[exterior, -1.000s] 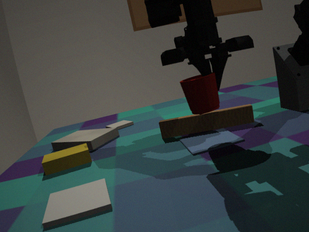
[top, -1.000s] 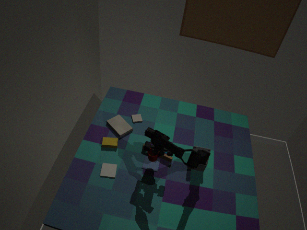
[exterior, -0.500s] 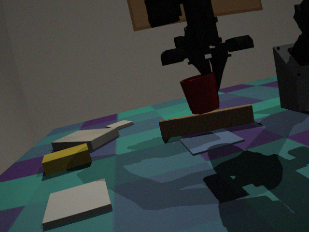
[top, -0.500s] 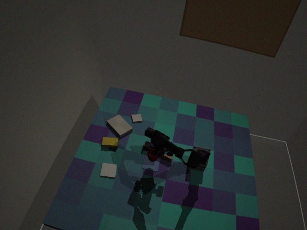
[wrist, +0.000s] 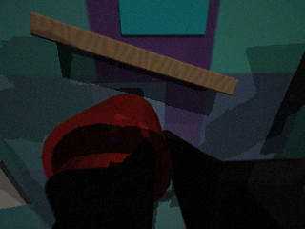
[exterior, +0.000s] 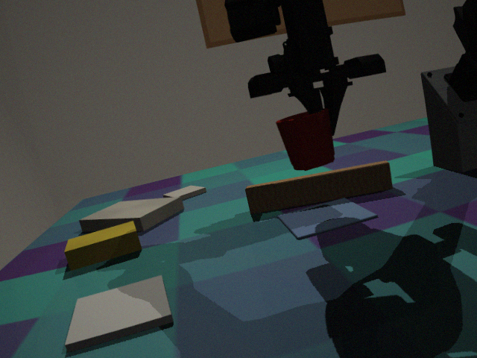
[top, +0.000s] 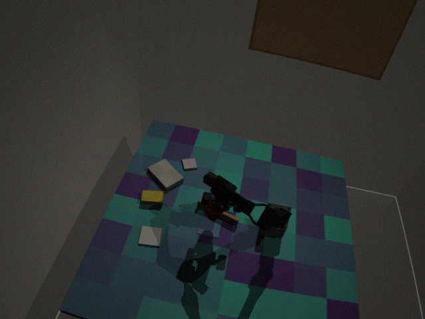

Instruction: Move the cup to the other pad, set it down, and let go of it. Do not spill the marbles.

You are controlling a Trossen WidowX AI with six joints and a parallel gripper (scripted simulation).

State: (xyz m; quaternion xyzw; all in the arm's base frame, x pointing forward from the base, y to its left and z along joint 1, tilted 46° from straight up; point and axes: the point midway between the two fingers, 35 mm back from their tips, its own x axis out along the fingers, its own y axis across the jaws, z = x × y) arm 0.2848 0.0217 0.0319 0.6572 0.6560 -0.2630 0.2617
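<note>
Right now the wooden bar is 10 mm ahead of my gripper tip, 60 mm to the right of it and 90 mm below it. Also, from my gripper tip: yellow block (360 mm ahead, 60 mm to the right, 90 mm below); then pale blue pad (30 mm ahead, 30 mm to the left, 110 mm below); then cup (30 mm ahead).
</note>
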